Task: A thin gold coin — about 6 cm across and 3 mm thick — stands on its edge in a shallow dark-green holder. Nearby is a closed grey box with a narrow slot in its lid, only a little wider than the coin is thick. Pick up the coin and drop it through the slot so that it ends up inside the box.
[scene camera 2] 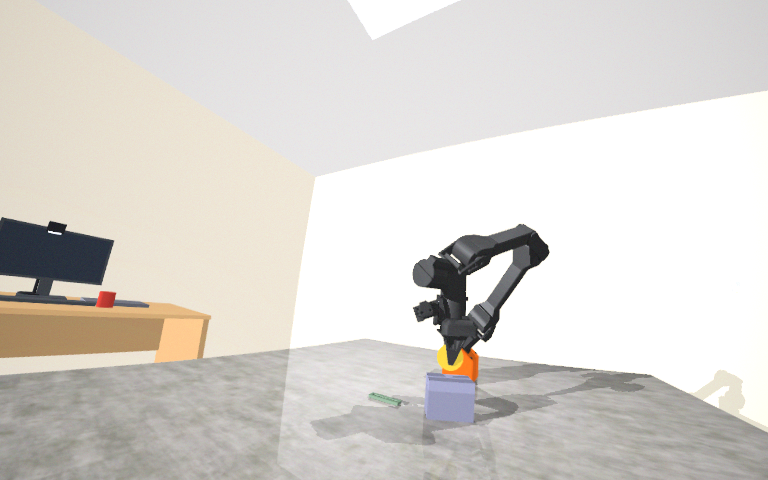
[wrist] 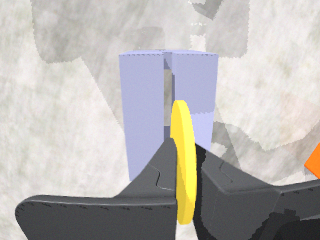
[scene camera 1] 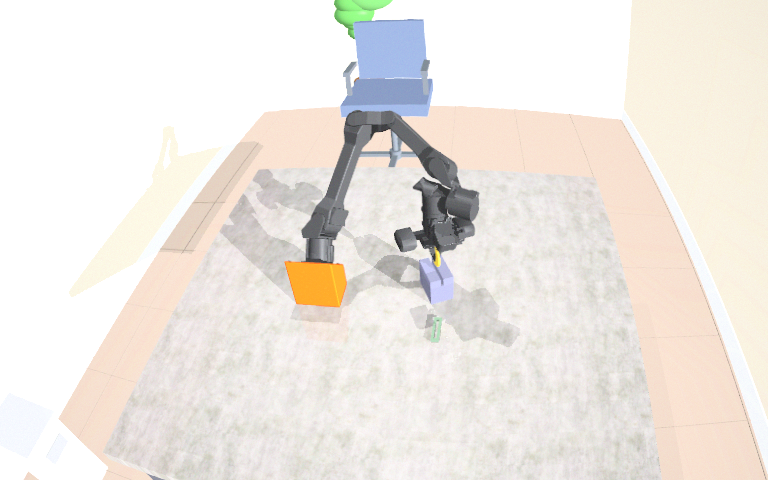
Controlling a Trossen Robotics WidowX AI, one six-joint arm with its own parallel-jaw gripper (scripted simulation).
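Labels:
A gold coin (wrist: 181,124) is held in my gripper (scene camera 2: 450,364).

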